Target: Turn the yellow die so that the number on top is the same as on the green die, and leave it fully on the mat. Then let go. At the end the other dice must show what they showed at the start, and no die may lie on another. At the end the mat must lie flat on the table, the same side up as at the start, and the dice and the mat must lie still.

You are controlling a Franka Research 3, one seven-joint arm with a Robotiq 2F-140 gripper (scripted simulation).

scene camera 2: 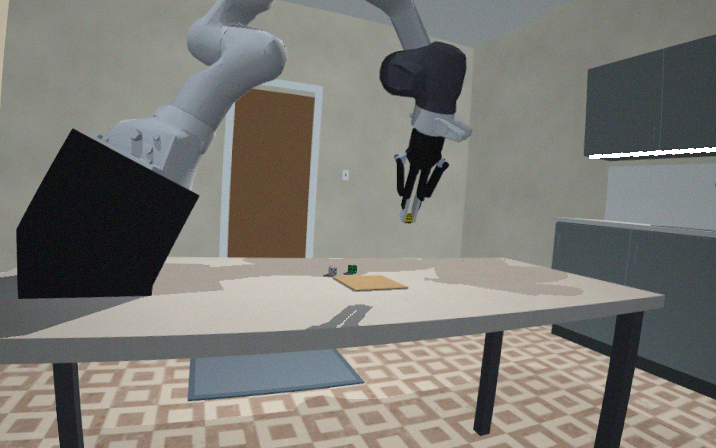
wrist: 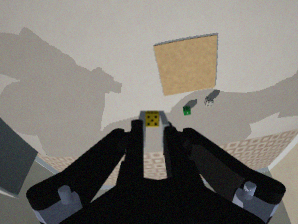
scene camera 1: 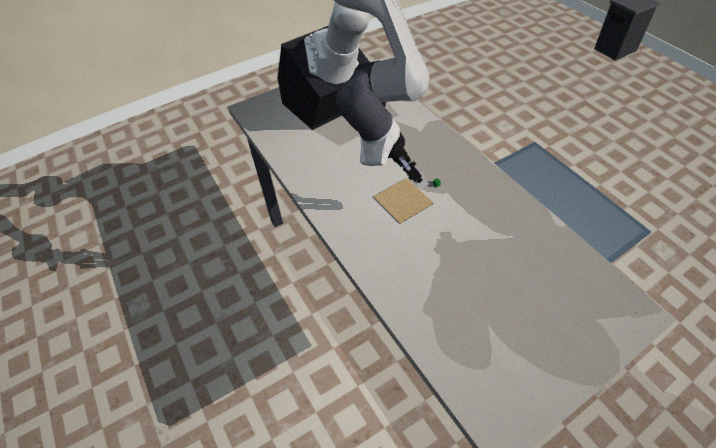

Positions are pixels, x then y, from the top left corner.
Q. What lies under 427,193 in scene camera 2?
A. My gripper.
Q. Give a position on a tan mat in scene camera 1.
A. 403,200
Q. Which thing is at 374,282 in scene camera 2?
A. A tan mat.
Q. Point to a tan mat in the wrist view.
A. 187,65
